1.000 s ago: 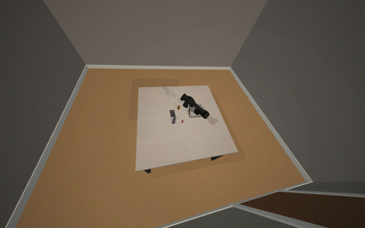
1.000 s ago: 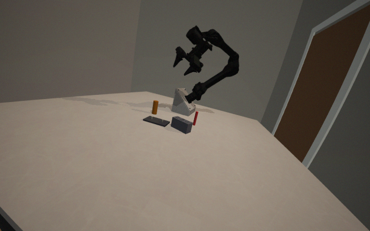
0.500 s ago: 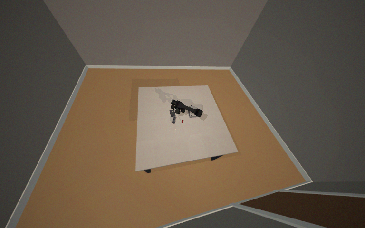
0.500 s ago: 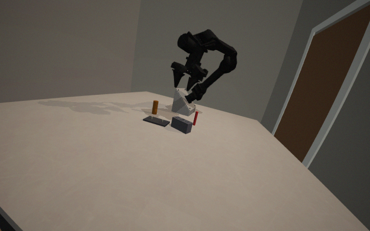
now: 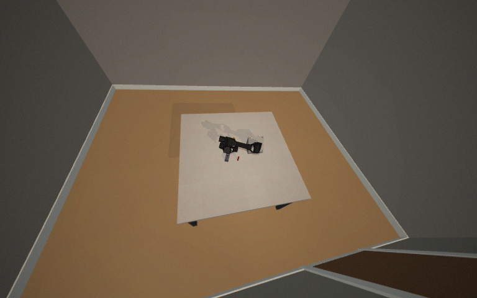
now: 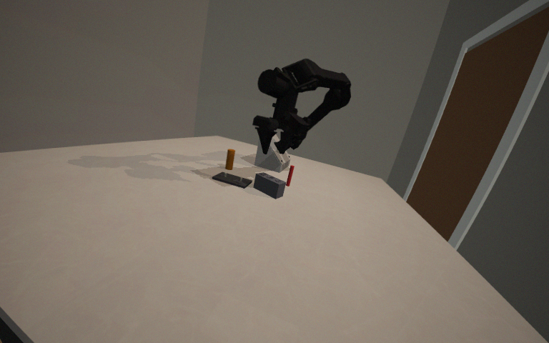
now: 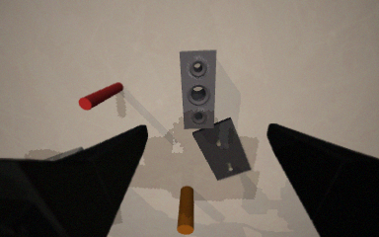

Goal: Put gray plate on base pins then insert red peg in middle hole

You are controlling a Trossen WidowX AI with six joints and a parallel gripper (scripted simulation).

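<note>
Right now my gripper tip is 1 cm to the right of the gray plate and 9 cm above it. From my gripper tip the other things lie so: orange peg (9 cm behind, 21 cm to the right, 9 cm below); dark base (1 cm ahead, 13 cm to the right, 12 cm below); red peg (12 cm behind, 4 cm to the left, 9 cm below).
</note>
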